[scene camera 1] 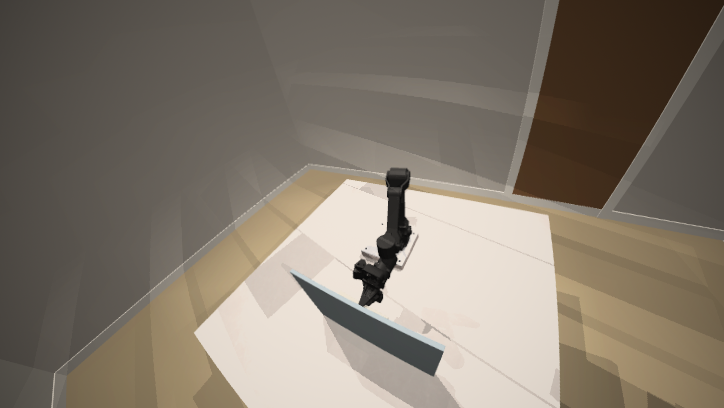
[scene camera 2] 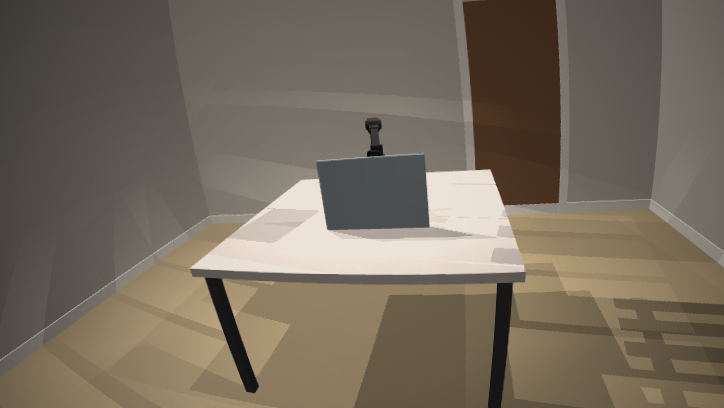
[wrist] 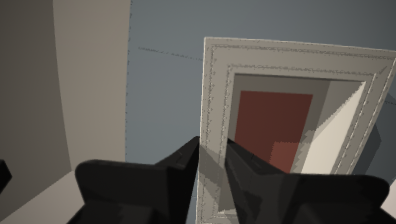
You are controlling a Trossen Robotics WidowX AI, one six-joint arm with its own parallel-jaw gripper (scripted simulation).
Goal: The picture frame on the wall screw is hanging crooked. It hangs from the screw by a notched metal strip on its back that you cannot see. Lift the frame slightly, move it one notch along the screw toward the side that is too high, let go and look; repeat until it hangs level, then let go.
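There's a wall panel here, and (scene camera 2: 380, 192) and (scene camera 1: 371, 332) are the same spot on it.
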